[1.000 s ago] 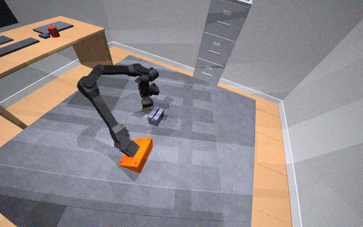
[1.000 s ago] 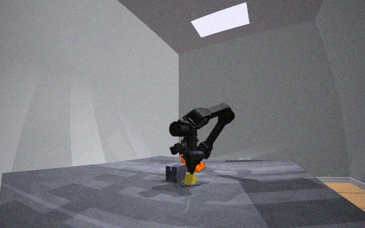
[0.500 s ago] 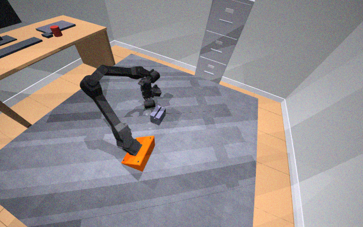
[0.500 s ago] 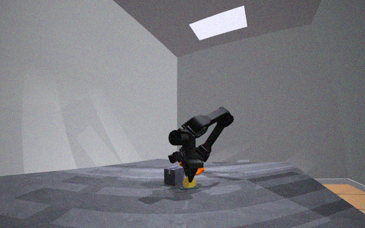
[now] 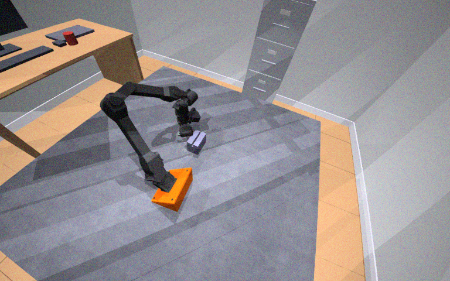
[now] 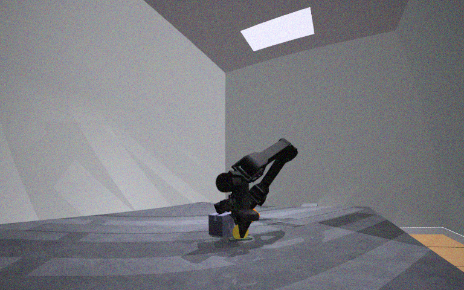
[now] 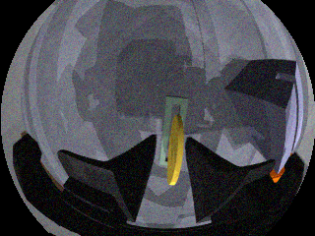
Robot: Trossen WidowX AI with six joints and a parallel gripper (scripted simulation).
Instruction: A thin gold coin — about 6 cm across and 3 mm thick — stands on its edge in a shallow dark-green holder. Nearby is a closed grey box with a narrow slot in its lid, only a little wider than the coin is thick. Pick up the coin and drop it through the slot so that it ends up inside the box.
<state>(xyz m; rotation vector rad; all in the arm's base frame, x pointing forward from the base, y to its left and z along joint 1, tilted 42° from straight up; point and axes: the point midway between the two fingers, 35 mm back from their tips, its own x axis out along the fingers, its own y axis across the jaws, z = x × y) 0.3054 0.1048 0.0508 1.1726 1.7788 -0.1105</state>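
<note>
Right now my gripper tip is 2 cm below the gold coin.
</note>
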